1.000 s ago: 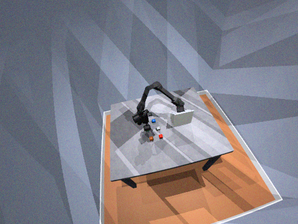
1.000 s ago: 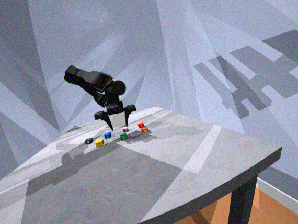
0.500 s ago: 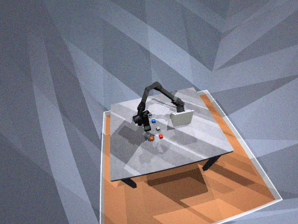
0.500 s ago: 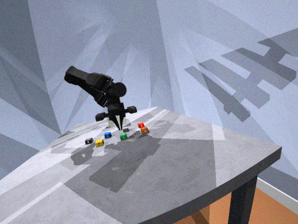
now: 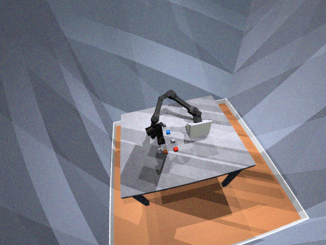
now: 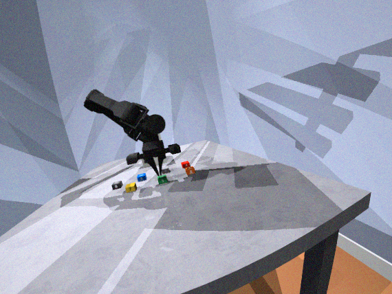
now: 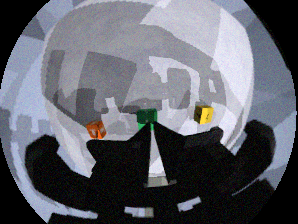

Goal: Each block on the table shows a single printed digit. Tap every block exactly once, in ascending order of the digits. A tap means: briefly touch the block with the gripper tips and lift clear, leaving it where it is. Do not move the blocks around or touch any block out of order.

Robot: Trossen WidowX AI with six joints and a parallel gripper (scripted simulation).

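Now: the green block 1 cm to the left of my gripper tip and 2 cm below it. From my gripper tip the other things lie so: orange block 2 cm behind, 12 cm to the left, 2 cm below; yellow block 11 cm to the right, 2 cm below; blue block 8 cm behind, 8 cm to the right, 2 cm below.
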